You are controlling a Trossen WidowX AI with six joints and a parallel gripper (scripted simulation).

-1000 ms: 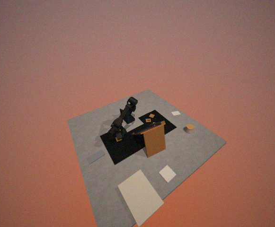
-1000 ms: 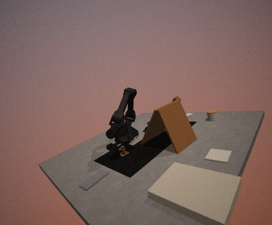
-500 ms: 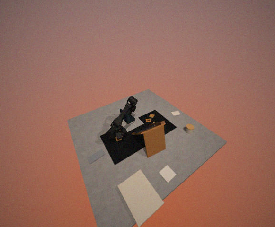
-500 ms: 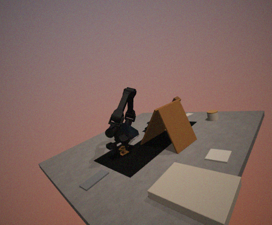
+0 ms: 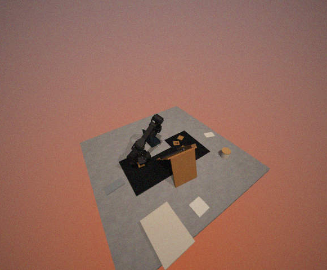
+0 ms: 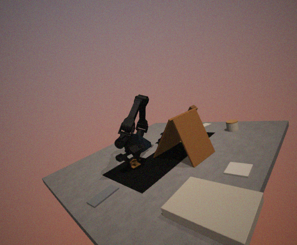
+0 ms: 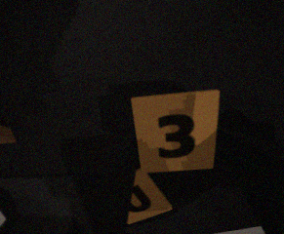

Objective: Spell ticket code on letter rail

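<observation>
Right now my gripper tip is 27 cm to the right of the white ticket, 9 cm short of it and 6 cm below it. The rest, counted from my gripper tip: black mat (23 cm to the left, 2 cm below, 1 cm behind); flat grey plate (26 cm to the right, 8 cm ahead, 1 cm below); large white slab (55 cm ahead, 6 cm to the right).
</observation>
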